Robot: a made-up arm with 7 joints. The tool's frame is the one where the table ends. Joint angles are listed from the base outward.
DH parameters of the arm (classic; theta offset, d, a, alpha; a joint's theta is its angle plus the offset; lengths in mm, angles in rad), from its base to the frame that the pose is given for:
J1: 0 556.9 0 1.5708
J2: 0 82.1 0 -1.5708
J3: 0 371.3 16.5 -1.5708
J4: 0 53.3 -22.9 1.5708
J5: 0 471.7 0 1.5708
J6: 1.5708 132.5 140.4 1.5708
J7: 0 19.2 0 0
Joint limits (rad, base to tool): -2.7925..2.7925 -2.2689..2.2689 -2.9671..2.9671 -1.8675..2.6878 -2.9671..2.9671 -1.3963..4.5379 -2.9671..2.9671
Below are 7 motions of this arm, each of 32 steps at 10 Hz.
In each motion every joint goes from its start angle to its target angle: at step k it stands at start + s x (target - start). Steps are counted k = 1, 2, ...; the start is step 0. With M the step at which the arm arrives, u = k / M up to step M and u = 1 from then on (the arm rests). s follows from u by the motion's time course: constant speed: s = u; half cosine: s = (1 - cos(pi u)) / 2; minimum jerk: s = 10 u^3 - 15 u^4 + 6 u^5.
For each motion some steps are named. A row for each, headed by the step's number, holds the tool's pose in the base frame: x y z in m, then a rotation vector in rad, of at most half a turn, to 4 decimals.
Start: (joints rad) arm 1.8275 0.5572 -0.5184 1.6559 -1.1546 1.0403 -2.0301
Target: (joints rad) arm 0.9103 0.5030 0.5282 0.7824 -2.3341 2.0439 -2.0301
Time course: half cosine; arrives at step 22
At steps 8, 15, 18, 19, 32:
8: 0.0185 0.1335 1.3632 -0.4971 0.8422 0.8571
15: -0.2679 0.0182 1.2878 -0.6957 -0.0795 0.4142
18: -0.3256 0.0048 1.2477 -0.7647 -0.2877 0.2289
19: -0.3366 0.0026 1.2389 -0.7802 -0.3289 0.1850
32: -0.3500 0.0000 1.2275 -0.8007 -0.3798 0.1264

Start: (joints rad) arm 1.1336 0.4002 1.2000 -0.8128 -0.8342 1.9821 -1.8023
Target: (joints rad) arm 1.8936 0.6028 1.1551 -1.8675 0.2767 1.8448 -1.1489
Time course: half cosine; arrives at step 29
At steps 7, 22, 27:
7: 0.3494 -0.5145 0.8798 -0.9330 1.8850 -2.1553
22: 0.5130 -0.0384 0.6505 -0.6608 2.0380 -0.1684
27: 0.4890 0.0385 0.6309 -0.5800 2.1252 0.1442

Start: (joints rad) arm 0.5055 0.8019 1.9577 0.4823 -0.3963 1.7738 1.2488
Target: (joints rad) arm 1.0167 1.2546 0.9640 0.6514 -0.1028 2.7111 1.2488
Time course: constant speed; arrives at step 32
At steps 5, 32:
5: -0.5289 -0.3745 1.1130 0.3692 -0.9687 0.0943
32: -0.3314 -0.5483 0.9121 1.5153 -0.5948 0.2405

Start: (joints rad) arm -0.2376 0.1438 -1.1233 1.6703 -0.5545 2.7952 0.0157
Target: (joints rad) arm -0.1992 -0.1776 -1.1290 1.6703 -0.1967 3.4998 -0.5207
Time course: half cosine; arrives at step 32
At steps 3, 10, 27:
3: -0.0323 -0.4359 1.0538 0.6218 0.1122 1.6807
10: -0.0156 -0.4378 1.0252 0.5005 0.2076 1.6288
27: 0.0433 -0.4509 0.9051 0.0129 0.4151 1.3729

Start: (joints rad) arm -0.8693 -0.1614 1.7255 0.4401 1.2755 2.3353 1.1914
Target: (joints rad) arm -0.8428 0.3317 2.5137 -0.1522 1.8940 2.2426 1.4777
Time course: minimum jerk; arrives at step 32
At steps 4, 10, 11, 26, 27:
4: 0.2348 -0.0079 1.2351 0.4972 0.7335 0.0620
10: 0.1641 0.0520 1.2658 0.4664 0.6708 0.3552
11: 0.1433 0.0676 1.2724 0.4547 0.6561 0.4368
26: -0.1987 0.2273 1.2838 0.1576 0.6102 1.7201
27: -0.2067 0.2290 1.2824 0.1488 0.6142 1.7527

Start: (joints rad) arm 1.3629 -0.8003 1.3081 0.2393 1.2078 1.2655 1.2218
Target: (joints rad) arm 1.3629 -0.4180 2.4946 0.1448 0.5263 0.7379 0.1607
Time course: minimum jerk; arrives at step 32
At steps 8, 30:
8: 0.0658 0.7140 1.1023 -0.6481 0.3453 2.0233
30: 0.0365 0.3909 1.4310 0.2045 -0.5664 1.4324

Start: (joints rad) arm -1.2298 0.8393 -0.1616 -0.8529 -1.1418 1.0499 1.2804
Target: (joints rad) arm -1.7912 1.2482 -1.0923 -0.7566 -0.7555 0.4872 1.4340
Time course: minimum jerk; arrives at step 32
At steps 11, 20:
11: 0.0121 0.7964 0.5494 -1.6057 0.8862 1.6264
20: 0.3677 0.7310 0.5364 -1.5606 1.0236 1.3064

